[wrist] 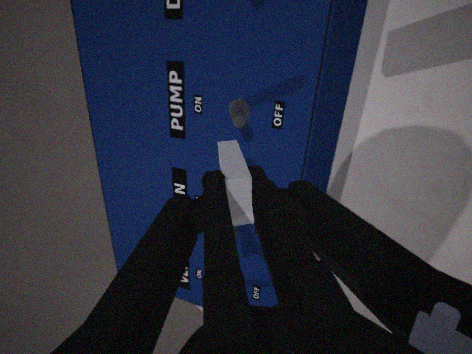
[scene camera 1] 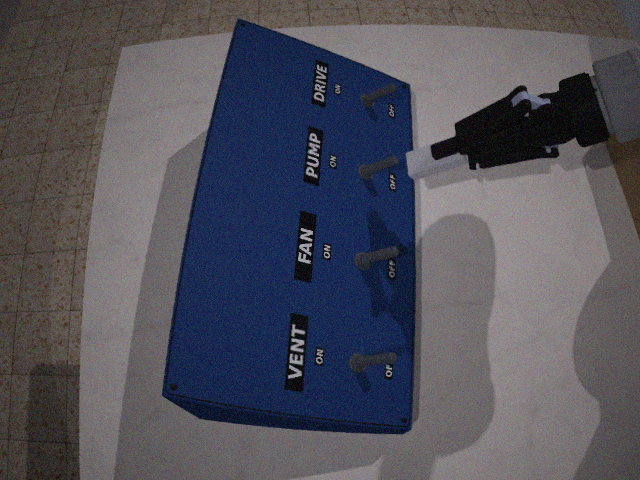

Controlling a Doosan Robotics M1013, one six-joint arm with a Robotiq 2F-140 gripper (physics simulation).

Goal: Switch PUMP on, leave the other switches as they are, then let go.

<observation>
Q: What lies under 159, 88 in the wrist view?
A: A blue switch panel.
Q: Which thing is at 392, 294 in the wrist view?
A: My gripper.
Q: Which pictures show my gripper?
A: The wrist view and scene camera 1: all of them.
</observation>
